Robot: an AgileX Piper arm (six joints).
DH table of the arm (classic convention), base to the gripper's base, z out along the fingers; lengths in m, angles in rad. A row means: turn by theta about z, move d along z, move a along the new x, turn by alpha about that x. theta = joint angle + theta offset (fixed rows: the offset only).
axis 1: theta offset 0, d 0.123, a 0, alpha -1.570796
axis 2: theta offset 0.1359, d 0, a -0.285, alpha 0
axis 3: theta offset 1.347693, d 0, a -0.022, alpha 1.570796
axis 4: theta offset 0, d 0.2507, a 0, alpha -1.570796
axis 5: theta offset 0, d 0, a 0, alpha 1.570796
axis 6: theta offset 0, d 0.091, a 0, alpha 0
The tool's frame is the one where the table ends.
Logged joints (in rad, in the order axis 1, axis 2, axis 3, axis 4, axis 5, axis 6), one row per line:
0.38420, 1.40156, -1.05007, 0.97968, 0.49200, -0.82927
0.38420, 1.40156, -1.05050, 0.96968, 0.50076, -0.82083
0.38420, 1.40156, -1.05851, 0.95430, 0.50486, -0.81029
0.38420, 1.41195, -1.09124, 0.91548, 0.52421, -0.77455
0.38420, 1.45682, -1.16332, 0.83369, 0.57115, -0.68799
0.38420, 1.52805, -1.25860, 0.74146, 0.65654, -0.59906
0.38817, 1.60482, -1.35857, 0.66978, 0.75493, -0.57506
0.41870, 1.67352, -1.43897, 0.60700, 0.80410, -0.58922
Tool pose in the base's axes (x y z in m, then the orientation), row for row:
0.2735, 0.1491, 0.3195, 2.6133, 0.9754, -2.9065
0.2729, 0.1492, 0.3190, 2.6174, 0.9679, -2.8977
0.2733, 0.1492, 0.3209, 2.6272, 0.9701, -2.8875
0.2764, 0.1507, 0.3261, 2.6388, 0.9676, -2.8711
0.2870, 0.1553, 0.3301, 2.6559, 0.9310, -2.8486
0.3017, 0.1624, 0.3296, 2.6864, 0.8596, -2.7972
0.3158, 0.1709, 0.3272, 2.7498, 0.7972, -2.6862
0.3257, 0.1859, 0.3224, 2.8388, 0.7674, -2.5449
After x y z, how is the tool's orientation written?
As angles about the fixed x, y, z axes (roll, pitch, yaw), in radians.
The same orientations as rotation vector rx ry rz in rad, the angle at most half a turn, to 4 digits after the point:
-0.5547, 2.0847, 0.7064
-0.5611, 2.0920, 0.7082
-0.5669, 2.0907, 0.7031
-0.5780, 2.0935, 0.7002
-0.5905, 2.1312, 0.6988
-0.6285, 2.2027, 0.6987
-0.7261, 2.2583, 0.6817
-0.8531, 2.2675, 0.6396

